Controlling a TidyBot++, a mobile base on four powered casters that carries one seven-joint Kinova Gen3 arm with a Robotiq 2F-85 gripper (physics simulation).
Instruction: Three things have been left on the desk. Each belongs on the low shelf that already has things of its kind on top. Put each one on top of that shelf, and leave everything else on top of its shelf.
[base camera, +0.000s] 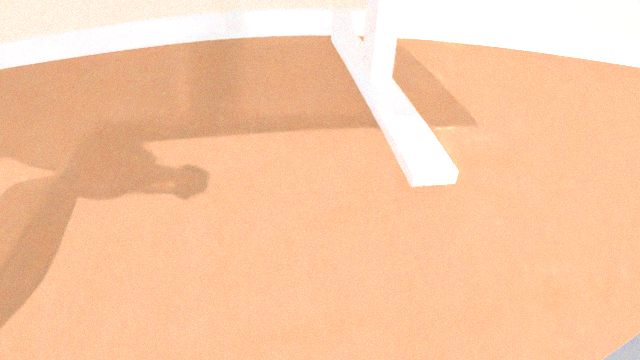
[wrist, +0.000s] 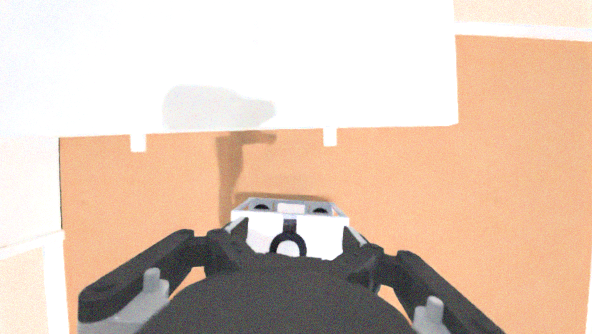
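Where they show: gripper, fingertip midpoint: (wrist: 295, 231); arm's base at its link origin: (wrist: 288, 251).
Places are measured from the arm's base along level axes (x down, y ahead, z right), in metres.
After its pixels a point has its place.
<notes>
The desk (wrist: 360, 65) {x -0.323, y 0.589, z 0.134 m} (base camera: 432, 162) {x 0.372, y 0.524, z 0.224 m} shows as a pale, washed-out top across the upper part of the wrist view, and as a white foot and leg at the upper right of centre in the base camera view. A grey shadow falls across the desk top near its front edge. None of the three things can be made out on the part of the top that shows. My gripper (wrist: 295, 231) {x -0.537, y 0.302, z 0.009 m} is open, with its fingers spread on either side of a white and grey body with a black ring, which looks like my own base below. No shelf can be made out for certain.
A pale piece of furniture (wrist: 30, 190) {x 0.258, y 0.107, z -1.566 m} with a white upright stands at the left of the wrist view. The wall's white baseboard (base camera: 150, 31) {x 0.345, y 1.202, z -0.466 m} (wrist: 525, 31) {x 0.345, y 1.337, z 1.467 m} runs behind the desk. The arm's shadow lies on the orange floor (base camera: 280, 240) {x 0.397, y 0.396, z -0.010 m} (wrist: 520, 175) {x 0.397, y 0.388, z 1.560 m}.
</notes>
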